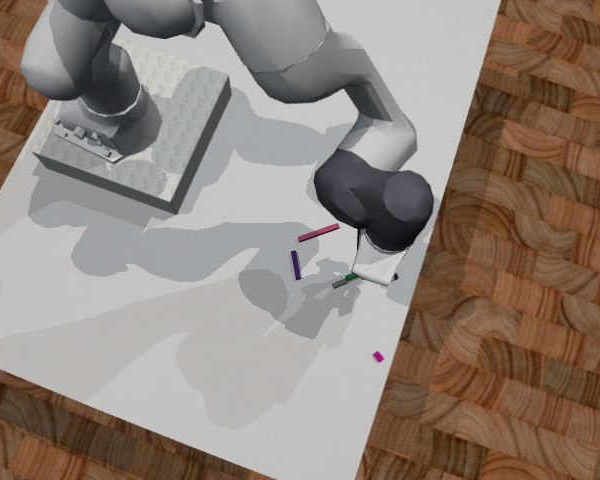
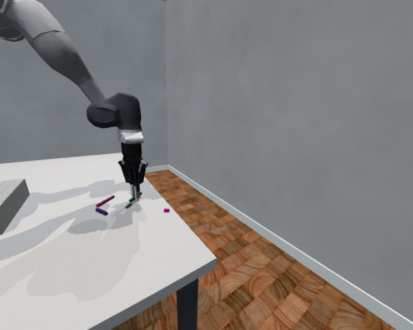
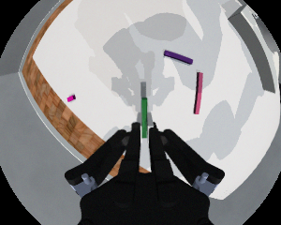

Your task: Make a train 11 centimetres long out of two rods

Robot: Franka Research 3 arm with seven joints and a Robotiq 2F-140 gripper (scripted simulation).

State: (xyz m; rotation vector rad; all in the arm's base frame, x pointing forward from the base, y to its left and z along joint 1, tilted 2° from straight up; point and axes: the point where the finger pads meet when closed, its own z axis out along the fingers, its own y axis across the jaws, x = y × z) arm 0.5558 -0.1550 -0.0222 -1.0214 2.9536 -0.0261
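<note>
My gripper is now 3 cm above the green rod. From my hand the other things lie so: grey rod (4 cm behind, 4 cm to the right, 4 cm below); then pink rod (11 cm behind, 6 cm to the left, 4 cm below); then purple rod (14 cm behind, 2 cm to the right, 4 cm below).
</note>
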